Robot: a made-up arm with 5 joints. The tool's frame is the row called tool.
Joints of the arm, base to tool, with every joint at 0 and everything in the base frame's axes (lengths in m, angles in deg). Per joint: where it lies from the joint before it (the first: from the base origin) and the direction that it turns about. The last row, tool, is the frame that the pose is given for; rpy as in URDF.
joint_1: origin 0.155 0.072 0.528 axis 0 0 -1
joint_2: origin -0.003 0.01 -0.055 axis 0 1 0
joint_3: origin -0.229 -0.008 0.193 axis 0 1 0
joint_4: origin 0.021 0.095 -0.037 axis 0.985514 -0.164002 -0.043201
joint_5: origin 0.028 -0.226 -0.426 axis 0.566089 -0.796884 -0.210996
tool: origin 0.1 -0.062 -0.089 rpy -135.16 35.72 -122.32
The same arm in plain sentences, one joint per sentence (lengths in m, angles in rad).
The arm has five revolute joints in a row. What follows holds with every joint at zero, and every direction is one of the base frame's.
The first joint sits 0.155 m along +x and 0.072 m along +y and 0.528 m along +z from the base frame's origin and rotates about -z.
The second joint sits 0.003 m along -x and 0.01 m along +y and 0.055 m along -z from the first joint and rotates about +y.
The third joint sits 0.229 m along -x and 0.008 m along -y and 0.193 m along +z from the second joint and rotates about +y.
The fourth joint sits 0.021 m along +x and 0.095 m along +y and 0.037 m along -z from the third joint and rotates about the direction (0.985514, -0.164002, -0.043201).
The fifth joint sits 0.028 m along +x and 0.226 m along -y and 0.426 m along -z from the fourth joint and rotates about the direction (0.566089, -0.796884, -0.210996).
The tool frame, which is the frame that the pose is given for, sits 0.1 m along +x and 0.062 m along -y and 0.089 m along -z from the fifth joint; its axes are the base frame's turned by roll -2.359, pitch 0.6234 and yaw -2.1349 rad (as in URDF: about the fixed x, then y, then z).

